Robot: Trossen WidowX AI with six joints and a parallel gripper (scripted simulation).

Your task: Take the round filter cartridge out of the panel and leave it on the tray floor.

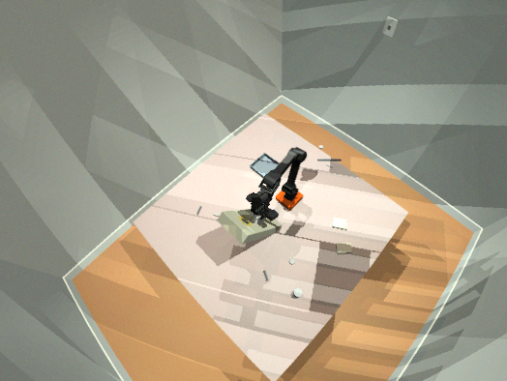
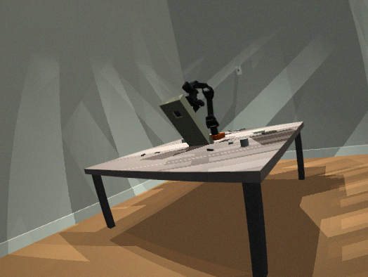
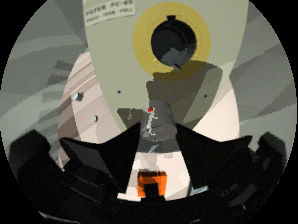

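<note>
Now: gripper tip 390 mm past the blue-grey tray, 260 mm to the left of it and 210 mm above it. Also, from my gripper tip: round grey filter cartridge: right at my gripper tip.
</note>
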